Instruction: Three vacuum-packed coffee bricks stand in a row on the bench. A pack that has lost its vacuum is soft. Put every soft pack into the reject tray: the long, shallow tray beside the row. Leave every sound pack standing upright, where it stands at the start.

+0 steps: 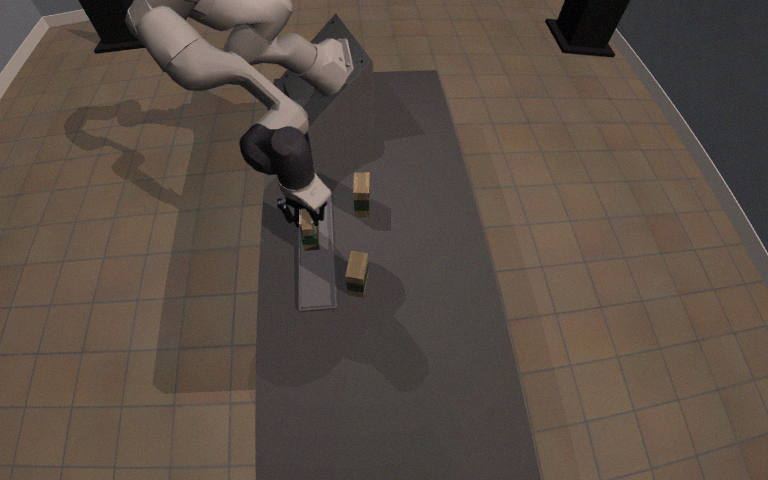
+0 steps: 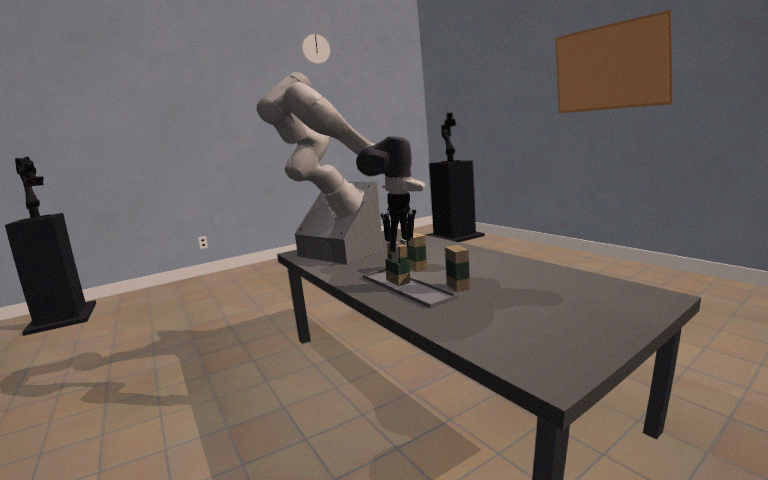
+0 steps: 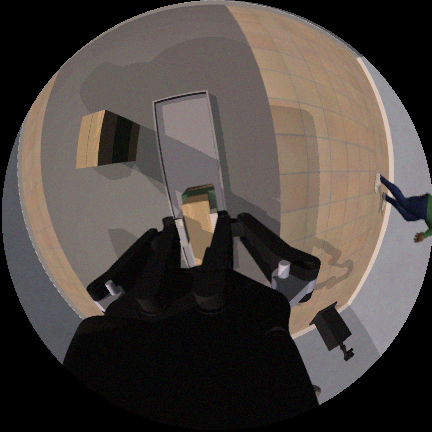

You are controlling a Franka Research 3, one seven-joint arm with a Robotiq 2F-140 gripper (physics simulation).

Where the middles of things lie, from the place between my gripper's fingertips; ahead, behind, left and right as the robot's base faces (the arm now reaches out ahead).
Labels:
My gripper is now 10 mm short of the reject tray (image 1: pixel 317 272), 10 mm to the right of it and 120 mm above it.

